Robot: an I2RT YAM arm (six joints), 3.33 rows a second.
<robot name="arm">
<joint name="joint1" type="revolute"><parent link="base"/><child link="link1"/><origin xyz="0 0 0.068"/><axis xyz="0 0 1"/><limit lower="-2.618" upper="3.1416"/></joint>
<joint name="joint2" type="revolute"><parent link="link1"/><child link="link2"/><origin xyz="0.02 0.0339 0.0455" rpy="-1.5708 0 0"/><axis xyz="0 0 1"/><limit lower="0" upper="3.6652"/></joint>
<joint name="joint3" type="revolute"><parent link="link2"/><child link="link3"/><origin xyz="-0.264 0 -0.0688" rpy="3.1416 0 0"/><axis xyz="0 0 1"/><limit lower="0" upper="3.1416"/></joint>
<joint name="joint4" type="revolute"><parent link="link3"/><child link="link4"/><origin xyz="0.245 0.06 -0.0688"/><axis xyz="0 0 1"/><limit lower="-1.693" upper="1.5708"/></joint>
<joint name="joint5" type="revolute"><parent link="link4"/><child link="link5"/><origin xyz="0.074 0.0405 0.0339" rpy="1.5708 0 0"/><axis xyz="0 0 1"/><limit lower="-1.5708" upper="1.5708"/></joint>
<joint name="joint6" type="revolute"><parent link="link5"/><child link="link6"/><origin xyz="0.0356 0 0.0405" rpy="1.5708 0 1.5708"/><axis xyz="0 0 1"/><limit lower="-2.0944" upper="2.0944"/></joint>
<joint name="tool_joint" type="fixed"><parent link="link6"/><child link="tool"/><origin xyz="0 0 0" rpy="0 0 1.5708"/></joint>
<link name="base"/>
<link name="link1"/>
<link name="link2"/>
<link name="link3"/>
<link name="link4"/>
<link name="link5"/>
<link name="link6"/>
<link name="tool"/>
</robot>
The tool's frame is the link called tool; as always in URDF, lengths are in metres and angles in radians.
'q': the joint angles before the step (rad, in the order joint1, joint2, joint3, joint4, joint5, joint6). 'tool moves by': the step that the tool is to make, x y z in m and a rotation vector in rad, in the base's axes. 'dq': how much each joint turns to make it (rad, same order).
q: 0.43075 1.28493 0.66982 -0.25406 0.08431 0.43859
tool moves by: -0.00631 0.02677 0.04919 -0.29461 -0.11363 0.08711
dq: 0.14177 -0.02283 0.18223 -0.21102 0.27459 -0.16379
